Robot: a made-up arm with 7 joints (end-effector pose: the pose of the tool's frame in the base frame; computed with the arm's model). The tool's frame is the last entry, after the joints.
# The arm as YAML. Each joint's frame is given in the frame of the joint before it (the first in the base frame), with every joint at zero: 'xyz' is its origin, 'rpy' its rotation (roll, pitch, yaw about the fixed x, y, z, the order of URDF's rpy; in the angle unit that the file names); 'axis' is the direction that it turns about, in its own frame. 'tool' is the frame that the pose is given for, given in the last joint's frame.
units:
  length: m
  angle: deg
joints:
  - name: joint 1
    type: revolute
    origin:
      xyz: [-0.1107, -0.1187, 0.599]
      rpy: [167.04, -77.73, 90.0]
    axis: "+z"
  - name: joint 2
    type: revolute
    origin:
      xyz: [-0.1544, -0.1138, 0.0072]
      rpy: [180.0, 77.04, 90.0]
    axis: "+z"
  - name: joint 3
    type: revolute
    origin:
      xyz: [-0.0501, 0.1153, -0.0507]
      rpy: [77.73, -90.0, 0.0]
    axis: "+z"
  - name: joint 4
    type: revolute
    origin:
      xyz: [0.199, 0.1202, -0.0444]
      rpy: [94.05, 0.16, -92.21]
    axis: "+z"
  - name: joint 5
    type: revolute
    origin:
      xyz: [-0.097, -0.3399, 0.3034]
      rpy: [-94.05, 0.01, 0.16]
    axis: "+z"
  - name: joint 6
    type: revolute
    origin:
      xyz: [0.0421, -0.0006, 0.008]
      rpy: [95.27, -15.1, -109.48]
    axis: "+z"
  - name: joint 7
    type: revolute
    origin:
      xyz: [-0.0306, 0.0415, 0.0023]
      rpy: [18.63, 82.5, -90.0]
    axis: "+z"
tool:
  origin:
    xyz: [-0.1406, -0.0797, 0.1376]
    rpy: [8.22, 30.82, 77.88]
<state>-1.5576 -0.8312 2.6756 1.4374 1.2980 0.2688 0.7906</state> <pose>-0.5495 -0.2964 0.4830 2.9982 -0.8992 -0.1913</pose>
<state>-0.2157 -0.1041 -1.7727 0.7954 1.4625 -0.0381 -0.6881</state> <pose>-0.2758 0.0958 1.0391 -0.0102 0.9698 -0.2084</pose>
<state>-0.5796 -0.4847 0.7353 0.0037 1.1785 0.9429 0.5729</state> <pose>-0.2636 -0.1516 1.2057 1.4041 0.8064 -0.1832</pose>
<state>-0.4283 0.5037 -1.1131 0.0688 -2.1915 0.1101 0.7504</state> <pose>-0.2551 0.4683 0.7302 0.6707 -0.5347 -1.8052</pose>
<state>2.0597 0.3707 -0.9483 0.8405 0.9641 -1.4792 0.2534</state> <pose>0.2925 0.0644 0.6229 0.6397 1.5701 -0.7777</pose>
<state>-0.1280 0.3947 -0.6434 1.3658 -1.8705 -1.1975 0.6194</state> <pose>-0.0060 0.0437 0.5344 -1.9004 1.2955 -2.1031</pose>
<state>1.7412 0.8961 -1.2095 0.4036 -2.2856 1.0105 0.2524</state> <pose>0.2933 0.3393 0.5523 -0.8654 1.0197 -2.5882</pose>
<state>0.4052 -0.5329 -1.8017 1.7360 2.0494 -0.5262 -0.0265</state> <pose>0.1376 -0.0297 0.8776 0.2393 1.9057 0.2746</pose>
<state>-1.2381 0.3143 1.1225 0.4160 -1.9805 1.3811 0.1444</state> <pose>-0.5691 0.1448 0.5998 -1.6291 0.2369 -0.2773</pose>
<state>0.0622 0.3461 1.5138 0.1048 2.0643 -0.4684 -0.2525</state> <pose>0.1737 -0.0609 1.0003 -0.1068 0.8523 2.5076</pose>
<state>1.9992 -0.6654 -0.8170 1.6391 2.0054 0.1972 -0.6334</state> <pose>-0.2181 -0.2236 0.2700 -0.2836 -1.5728 0.1409</pose>
